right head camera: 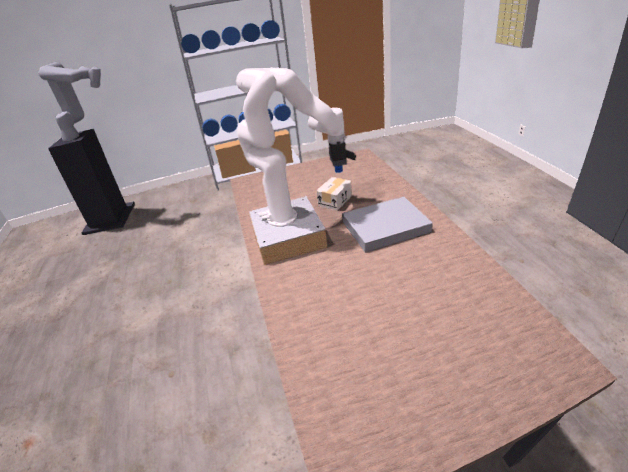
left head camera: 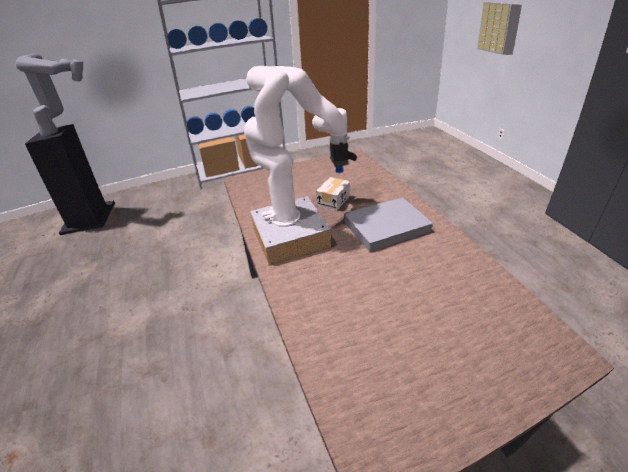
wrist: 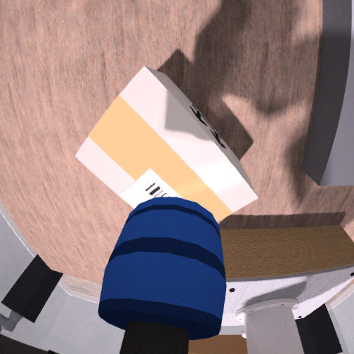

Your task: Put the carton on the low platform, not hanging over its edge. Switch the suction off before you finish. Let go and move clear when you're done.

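Places are measured from the arm's base along level axes (x ahead, y left, z up), in millimetres.
Pixels of known places: hand, tool point: (right head camera: 338, 170) (left head camera: 339, 171); arm's base, link origin: (right head camera: 282, 217) (left head camera: 285, 217).
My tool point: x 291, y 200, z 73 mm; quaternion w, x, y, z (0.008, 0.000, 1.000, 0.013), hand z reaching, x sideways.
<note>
For each thing: its middle in the pictures, then the offset to it from my tool point.
- white carton with a tan tape band, body centre: (right head camera: 334, 193) (left head camera: 333, 193) dx -25, dy +18, dz -126 mm
- low grey platform, body centre: (right head camera: 386, 222) (left head camera: 387, 222) dx +143, dy -260, dz -145 mm
A white carton with a tan tape band (left head camera: 333, 192) (right head camera: 334, 192) (wrist: 165, 145) stands upright on the brown table, beside the low platform and apart from it. The low grey platform (left head camera: 388, 220) (right head camera: 386, 220) (wrist: 342, 115) lies flat on the table; part of it shows at the right edge of the wrist view. My gripper, a blue suction cup (left head camera: 339, 169) (right head camera: 338, 169) (wrist: 167, 207), points down above the carton, with a gap between them in both head views. It holds nothing. In the wrist view the cup hides one corner of the carton's top.
My arm's base stands on a block with a grey top plate (left head camera: 309, 230) (right head camera: 307, 230) (wrist: 280, 295), close to the carton and the platform. A shelf rack (left head camera: 185, 112) (right head camera: 199, 109) stands behind the table. A second, grey arm stands on a black pedestal (left head camera: 65, 177) (right head camera: 91, 182) at the left.
</note>
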